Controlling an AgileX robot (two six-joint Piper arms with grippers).
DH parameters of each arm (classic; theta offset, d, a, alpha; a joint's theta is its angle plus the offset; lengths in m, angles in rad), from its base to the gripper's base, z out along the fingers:
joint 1: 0 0.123 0 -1.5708
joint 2: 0.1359 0 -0.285 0
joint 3: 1.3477 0 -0.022 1.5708
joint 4: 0 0.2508 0 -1.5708
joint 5: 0 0 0.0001 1.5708
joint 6: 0 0.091 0 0
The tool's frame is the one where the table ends.
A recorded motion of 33 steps. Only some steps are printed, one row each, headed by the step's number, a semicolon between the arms.
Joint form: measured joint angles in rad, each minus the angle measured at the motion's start. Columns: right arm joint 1, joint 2, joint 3, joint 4, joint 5, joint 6; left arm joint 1, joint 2, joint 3, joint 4, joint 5, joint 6.
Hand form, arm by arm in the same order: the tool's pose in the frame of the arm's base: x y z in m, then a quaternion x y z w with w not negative. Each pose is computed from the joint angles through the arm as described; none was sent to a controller.
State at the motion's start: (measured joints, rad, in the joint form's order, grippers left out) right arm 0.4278 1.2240 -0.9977 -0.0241 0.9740 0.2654; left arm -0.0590 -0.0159 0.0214 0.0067 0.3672 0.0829
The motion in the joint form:
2: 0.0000 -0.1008 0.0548 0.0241 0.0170 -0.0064; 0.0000 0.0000 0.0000 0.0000 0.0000 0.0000
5: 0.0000 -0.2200 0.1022 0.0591 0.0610 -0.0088; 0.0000 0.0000 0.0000 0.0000 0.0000 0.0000
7: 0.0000 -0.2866 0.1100 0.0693 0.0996 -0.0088; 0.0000 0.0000 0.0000 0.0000 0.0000 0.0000
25: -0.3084 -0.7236 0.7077 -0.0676 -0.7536 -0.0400; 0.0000 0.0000 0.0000 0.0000 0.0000 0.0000
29: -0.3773 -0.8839 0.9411 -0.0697 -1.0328 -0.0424; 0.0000 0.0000 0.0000 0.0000 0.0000 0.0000
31: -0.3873 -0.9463 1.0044 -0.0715 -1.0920 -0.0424; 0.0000 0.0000 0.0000 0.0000 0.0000 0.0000
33: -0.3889 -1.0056 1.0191 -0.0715 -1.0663 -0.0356; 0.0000 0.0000 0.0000 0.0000 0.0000 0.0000
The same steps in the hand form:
2: 0.1882 0.0858 0.3124 -0.08182 0.96708 0.08112 0.22689; 0.0524 -0.0029 0.1738 0.05853 0.79837 0.01000 0.59924
5: 0.1598 0.0759 0.3194 -0.07788 0.96382 0.10121 0.23399; 0.0524 -0.0029 0.1738 0.05853 0.79837 0.01000 0.59924
7: 0.1441 0.0697 0.3266 -0.07731 0.96114 0.10935 0.24141; 0.0524 -0.0029 0.1738 0.05853 0.79837 0.01000 0.59924
25: 0.1075 0.0111 0.2527 0.01251 0.81721 0.06523 0.57250; 0.0524 -0.0029 0.1738 0.05853 0.79837 0.01000 0.59924
29: 0.0869 0.0049 0.2137 0.02792 0.75358 0.06105 0.65392; 0.0524 -0.0029 0.1738 0.05853 0.79837 0.01000 0.59924
31: 0.0799 0.0042 0.2026 0.02835 0.73418 0.06121 0.67560; 0.0524 -0.0029 0.1738 0.05853 0.79837 0.01000 0.59924
33: 0.0747 0.0037 0.1999 0.03182 0.72755 0.06257 0.68245; 0.0524 -0.0029 0.1738 0.05853 0.79837 0.01000 0.59924

